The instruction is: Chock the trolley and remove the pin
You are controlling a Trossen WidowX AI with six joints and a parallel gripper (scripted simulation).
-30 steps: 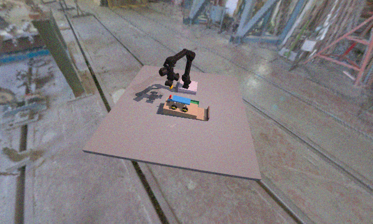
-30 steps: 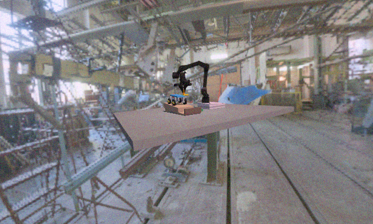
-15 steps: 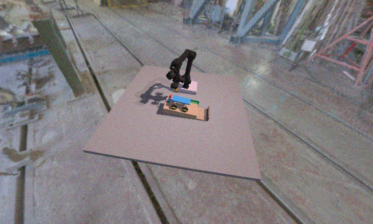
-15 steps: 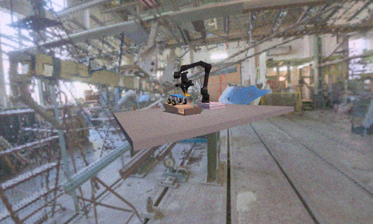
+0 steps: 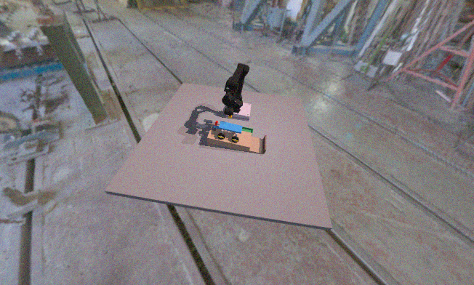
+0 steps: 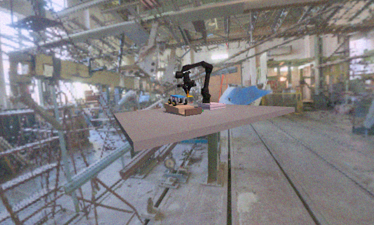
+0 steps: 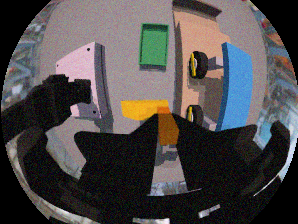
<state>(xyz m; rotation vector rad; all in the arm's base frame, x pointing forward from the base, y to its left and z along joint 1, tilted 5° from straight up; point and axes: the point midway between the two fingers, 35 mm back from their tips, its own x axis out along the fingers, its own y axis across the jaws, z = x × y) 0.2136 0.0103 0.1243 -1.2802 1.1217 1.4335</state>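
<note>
My gripper tip is now 12 cm short of the red-headed stop pin, 7 cm to the left of it and 3 cm above it. The rest, counted from my gripper tip: raised end stop: 7 cm ahead, 30 cm to the left, 13 cm below; blue trolley: 12 cm ahead, 4 cm to the left, 5 cm below; yellow chock: 2 cm behind, 1 cm below.
</note>
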